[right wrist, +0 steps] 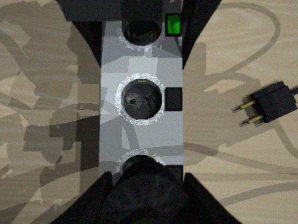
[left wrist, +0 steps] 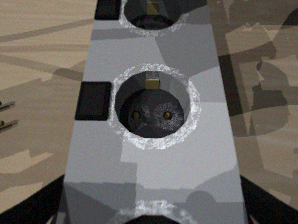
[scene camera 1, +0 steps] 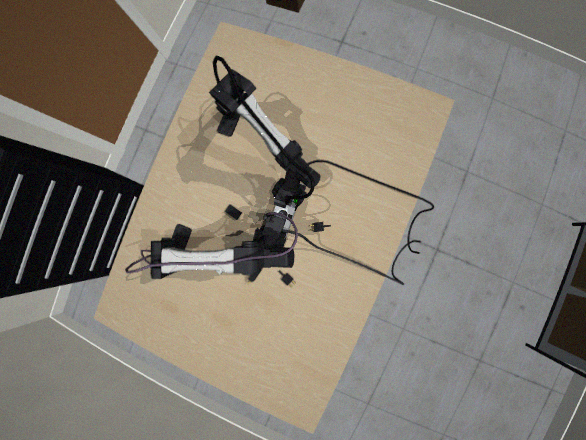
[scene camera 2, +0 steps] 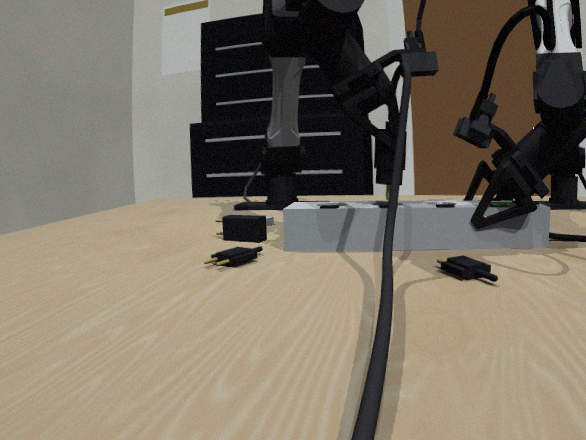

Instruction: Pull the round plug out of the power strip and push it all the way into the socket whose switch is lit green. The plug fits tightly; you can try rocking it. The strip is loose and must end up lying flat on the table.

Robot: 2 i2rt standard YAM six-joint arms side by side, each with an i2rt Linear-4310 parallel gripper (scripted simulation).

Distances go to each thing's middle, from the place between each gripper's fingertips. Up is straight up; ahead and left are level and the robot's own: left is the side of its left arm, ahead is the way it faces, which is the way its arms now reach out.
Scene:
Right now the black round plug (scene camera 2: 383, 160) is 11 cm to the right of my left hand, 8 cm above it and 1 cm ahead of it. From my left hand the other things lie so: black adapter (scene camera 2: 249, 228): 32 cm to the right, 2 cm below, 2 cm behind.
My right hand is 1 cm to the left of the black round plug and 1 cm above it. The rest, counted from my right hand: black adapter 3 cm behind, 22 cm to the right, 11 cm below.

